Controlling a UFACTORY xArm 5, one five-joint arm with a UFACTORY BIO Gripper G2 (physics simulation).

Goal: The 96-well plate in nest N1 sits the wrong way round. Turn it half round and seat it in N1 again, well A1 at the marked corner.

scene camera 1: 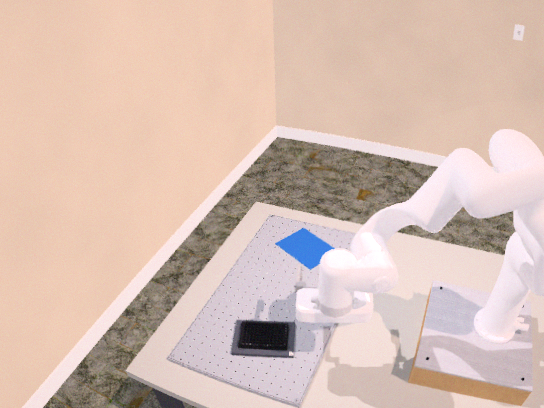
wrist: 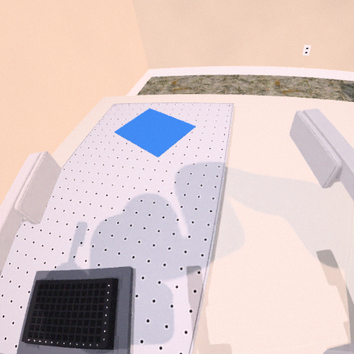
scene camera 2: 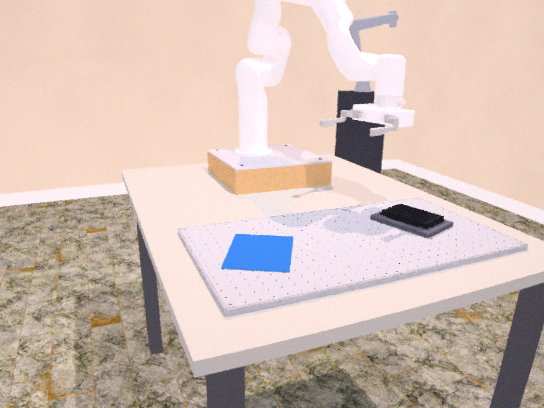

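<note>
The black 96-well plate [scene camera 1: 264, 335] [scene camera 2: 411, 215] [wrist: 70, 312] lies flat in the dark grey nest N1 [scene camera 1: 260, 353] [scene camera 2: 430, 232] [wrist: 125, 300]. In the wrist view, small white marks run along the plate's right and bottom edges and meet at its lower right corner; single characters are too small to read. A white corner label [scene camera 1: 291, 354] shows at the nest's lower right corner in scene camera 1. My gripper [scene camera 2: 350, 127] [wrist: 178, 167] is open and empty, high above the board and off to one side of the nest. In scene camera 1 the hand hides most of the fingers.
A flat blue square [scene camera 1: 302, 246] [scene camera 2: 259, 253] [wrist: 156, 132] lies on the perforated board [scene camera 1: 240, 280] [scene camera 2: 340, 260] [wrist: 100, 190], towards the end away from the nest. The arm stands on a wood-sided base block [scene camera 1: 470, 386] [scene camera 2: 280, 179]. A dark cabinet [scene camera 2: 357, 145] stands behind the table.
</note>
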